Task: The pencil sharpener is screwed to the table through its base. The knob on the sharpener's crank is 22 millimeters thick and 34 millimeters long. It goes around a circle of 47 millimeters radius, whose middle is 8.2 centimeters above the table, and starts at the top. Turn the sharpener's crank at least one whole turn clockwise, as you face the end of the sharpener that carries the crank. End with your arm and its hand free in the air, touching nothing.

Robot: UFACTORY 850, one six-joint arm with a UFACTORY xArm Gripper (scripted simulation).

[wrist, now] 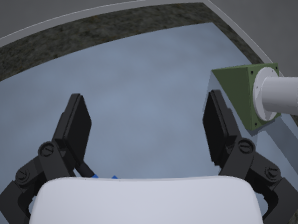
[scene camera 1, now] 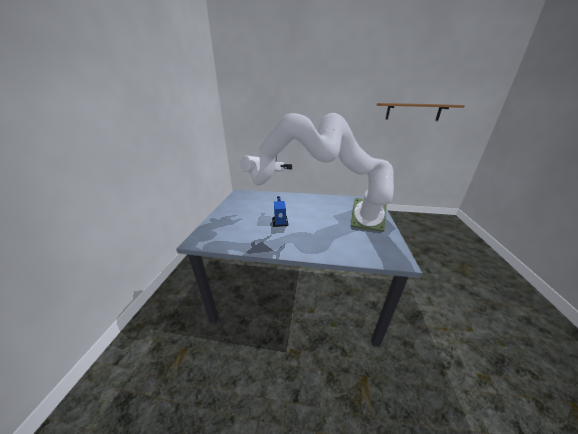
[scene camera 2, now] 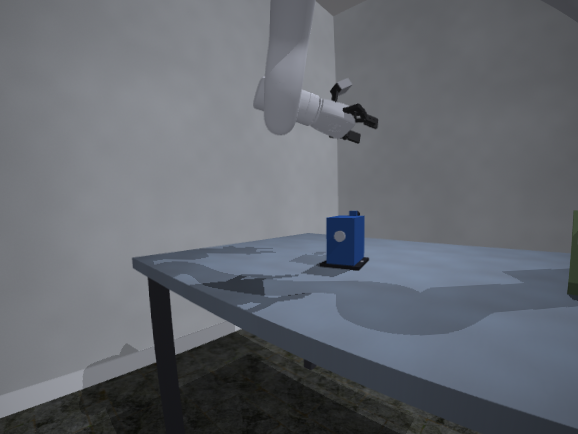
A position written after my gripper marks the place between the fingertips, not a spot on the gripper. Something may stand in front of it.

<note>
In view: my gripper (scene camera 2: 368, 131).
My gripper is seen too in the wrist view (wrist: 145, 106).
</note>
